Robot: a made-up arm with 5 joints. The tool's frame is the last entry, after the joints. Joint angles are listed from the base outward.
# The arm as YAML. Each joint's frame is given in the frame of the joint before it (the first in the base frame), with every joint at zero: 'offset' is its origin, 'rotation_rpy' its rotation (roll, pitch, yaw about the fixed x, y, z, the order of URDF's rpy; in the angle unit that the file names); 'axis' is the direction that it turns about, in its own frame. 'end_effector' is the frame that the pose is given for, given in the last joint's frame.
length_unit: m
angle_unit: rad
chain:
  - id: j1
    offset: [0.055, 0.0, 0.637]
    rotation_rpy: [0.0, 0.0, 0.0]
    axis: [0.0, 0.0, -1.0]
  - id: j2
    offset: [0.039, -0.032, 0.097]
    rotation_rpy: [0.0, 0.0, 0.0]
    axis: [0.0, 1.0, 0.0]
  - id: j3
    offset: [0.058, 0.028, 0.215]
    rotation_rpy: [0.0, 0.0, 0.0]
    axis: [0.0, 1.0, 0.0]
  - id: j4
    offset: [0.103, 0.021, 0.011]
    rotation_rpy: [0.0, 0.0, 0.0]
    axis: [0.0, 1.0, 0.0]
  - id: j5
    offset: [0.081, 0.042, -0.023]
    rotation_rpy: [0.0, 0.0, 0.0]
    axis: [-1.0, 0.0, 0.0]
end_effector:
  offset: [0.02, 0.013, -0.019]
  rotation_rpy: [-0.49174, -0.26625, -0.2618]
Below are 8 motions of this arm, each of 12 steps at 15 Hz.
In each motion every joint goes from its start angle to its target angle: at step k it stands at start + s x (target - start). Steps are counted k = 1, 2, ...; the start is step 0. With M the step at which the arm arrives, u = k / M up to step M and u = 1 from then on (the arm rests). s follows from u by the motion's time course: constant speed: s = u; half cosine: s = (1 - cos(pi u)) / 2; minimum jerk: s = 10 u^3 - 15 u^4 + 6 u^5.
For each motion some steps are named. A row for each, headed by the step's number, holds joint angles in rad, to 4 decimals.
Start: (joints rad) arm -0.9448 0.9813 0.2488 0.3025 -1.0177
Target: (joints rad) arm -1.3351 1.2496 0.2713 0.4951 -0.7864
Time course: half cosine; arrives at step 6
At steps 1, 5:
1: -0.9709 0.9993 0.2503 0.3154 -1.0022
5: -1.3090 1.2316 0.2698 0.4822 -0.8019

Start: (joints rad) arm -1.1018 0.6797 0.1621 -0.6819 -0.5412
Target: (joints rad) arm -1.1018 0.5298 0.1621 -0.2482 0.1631
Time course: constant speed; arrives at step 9
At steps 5, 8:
5: -1.1018 0.5964 0.1621 -0.4410 -0.1499
8: -1.1018 0.5465 0.1621 -0.2964 0.0848

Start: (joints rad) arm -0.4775 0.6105 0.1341 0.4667 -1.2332
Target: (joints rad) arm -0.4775 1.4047 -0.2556 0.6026 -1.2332
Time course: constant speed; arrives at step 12
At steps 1, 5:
1: -0.4775 0.6767 0.1016 0.4780 -1.2332
5: -0.4775 0.9414 -0.0283 0.5233 -1.2332

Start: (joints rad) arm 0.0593 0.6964 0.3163 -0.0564 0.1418
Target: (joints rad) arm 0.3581 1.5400 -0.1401 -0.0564 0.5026
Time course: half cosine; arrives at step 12
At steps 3, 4, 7, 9, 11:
3: 0.1031 0.8199 0.2495 -0.0564 0.1946
4: 0.1340 0.9073 0.2022 -0.0564 0.2320
7: 0.2474 1.2274 0.0290 -0.0564 0.3689
9: 0.3143 1.4165 -0.0733 -0.0564 0.4498
11: 0.3530 1.5256 -0.1323 -0.0564 0.4965

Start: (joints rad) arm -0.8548 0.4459 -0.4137 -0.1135 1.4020
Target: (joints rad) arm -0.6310 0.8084 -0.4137 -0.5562 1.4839
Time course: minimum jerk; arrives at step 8
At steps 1, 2, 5, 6, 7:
1: -0.8512 0.4517 -0.4137 -0.1206 1.4033
2: -0.8316 0.4834 -0.4137 -0.1593 1.4105
5: -0.6926 0.7086 -0.4137 -0.4344 1.4614
6: -0.6542 0.7709 -0.4137 -0.5104 1.4754
7: -0.6346 0.8026 -0.4137 -0.5491 1.4826

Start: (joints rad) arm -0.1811 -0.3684 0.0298 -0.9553 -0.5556
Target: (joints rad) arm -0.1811 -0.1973 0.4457 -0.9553 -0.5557
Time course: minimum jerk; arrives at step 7
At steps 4, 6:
4: -0.1811 -0.2602 0.2927 -0.9553 -0.5557
6: -0.1811 -0.2013 0.4360 -0.9553 -0.5557

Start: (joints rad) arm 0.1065 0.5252 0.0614 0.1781 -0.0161
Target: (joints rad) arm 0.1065 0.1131 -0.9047 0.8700 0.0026
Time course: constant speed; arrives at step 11
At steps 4, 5, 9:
4: 0.1065 0.3753 -0.2899 0.4297 -0.0093
5: 0.1065 0.3379 -0.3777 0.4926 -0.0076
9: 0.1065 0.1880 -0.7290 0.7442 -0.0008

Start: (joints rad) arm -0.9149 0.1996 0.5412 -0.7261 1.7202
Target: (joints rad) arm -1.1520 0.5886 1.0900 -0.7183 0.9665
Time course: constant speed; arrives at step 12
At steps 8, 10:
8: -1.0730 0.4589 0.9071 -0.7209 1.2177
10: -1.1125 0.5238 0.9985 -0.7196 1.0921

